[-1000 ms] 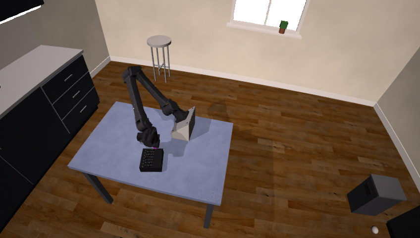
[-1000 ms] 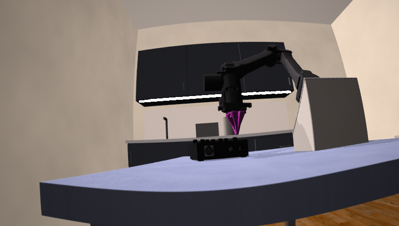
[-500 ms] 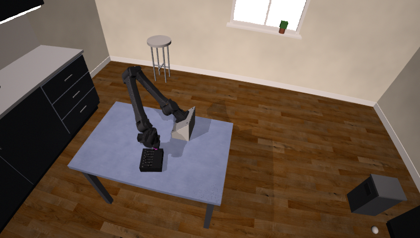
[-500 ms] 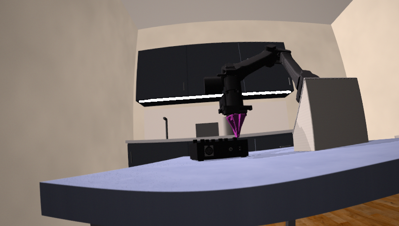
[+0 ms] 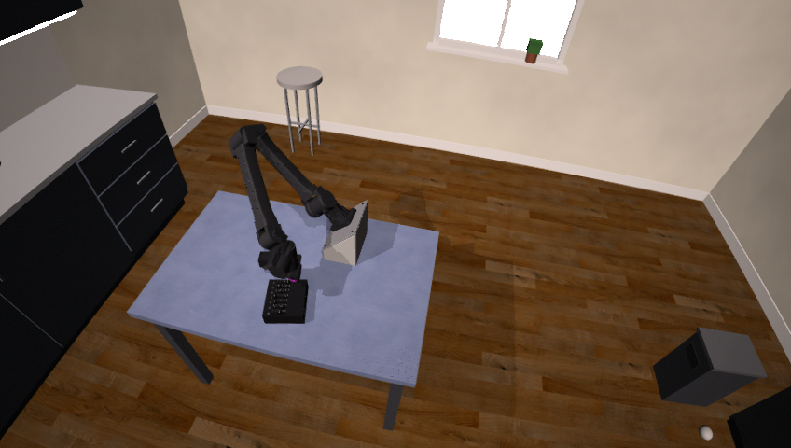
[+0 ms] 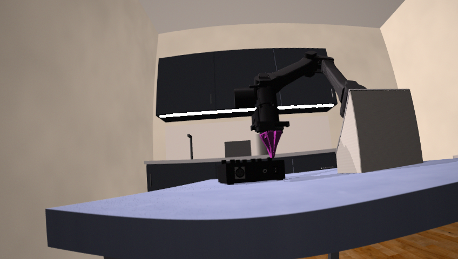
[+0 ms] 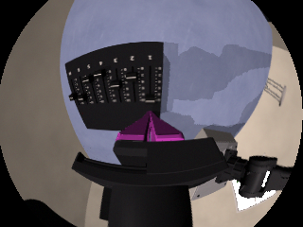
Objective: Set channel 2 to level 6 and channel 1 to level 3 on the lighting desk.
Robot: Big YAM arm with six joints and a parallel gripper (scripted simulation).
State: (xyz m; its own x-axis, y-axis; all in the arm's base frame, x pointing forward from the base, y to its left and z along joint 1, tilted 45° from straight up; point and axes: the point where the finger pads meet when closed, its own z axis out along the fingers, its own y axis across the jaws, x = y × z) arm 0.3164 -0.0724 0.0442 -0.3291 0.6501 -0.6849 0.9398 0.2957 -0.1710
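Now: hand 10 mm short of the fader, 20 mm to the left of it and 10 mm above it.
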